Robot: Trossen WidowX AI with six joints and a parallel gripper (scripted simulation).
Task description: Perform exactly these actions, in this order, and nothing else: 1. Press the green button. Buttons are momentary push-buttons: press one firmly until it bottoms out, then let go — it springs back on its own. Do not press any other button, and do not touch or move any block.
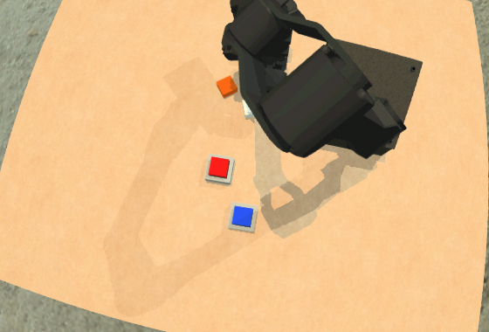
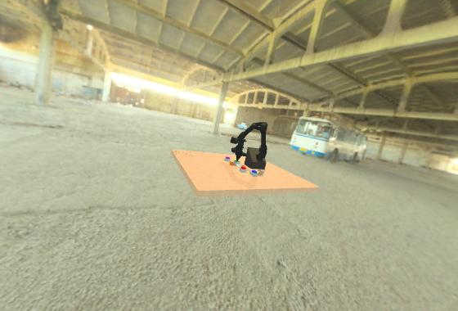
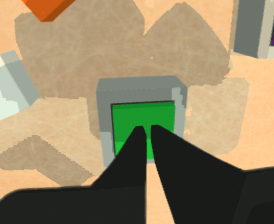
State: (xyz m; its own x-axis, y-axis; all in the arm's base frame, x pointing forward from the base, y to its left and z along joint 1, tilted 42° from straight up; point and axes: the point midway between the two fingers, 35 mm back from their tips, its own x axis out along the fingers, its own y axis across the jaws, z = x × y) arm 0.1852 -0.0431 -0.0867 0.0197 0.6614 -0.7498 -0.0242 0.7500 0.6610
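My gripper tip is now 10 mm above the green button. From my gripper tip the other things lie so: purple button (80 mm to the right, 60 mm ahead); orange block (80 mm ahead, 50 mm to the left, 20 mm below); white block (80 mm to the left, 20 mm below, 20 mm ahead).
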